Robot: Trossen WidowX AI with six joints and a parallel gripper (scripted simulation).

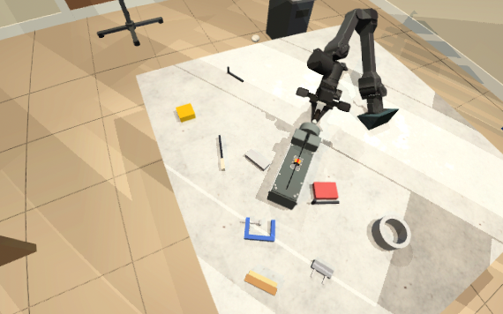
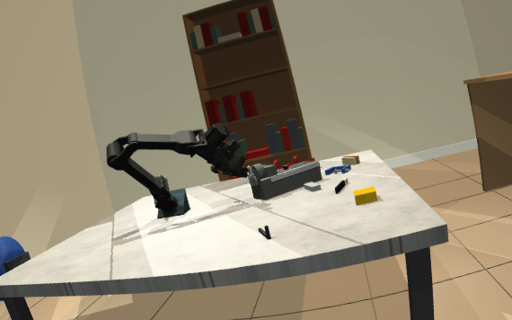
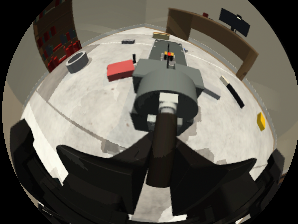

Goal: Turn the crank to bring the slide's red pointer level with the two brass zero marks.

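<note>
The crank handle lies 10 mm behind my gripper tip, 10 mm to the right of it and 30 mm above it. Round my gripper tip: grey block 220 mm ahead, 10 mm to the right, 90 mm below; red pointer 140 mm ahead, 90 mm to the left, 10 mm below; red block 90 mm ahead, 200 mm to the left, 80 mm below.
</note>
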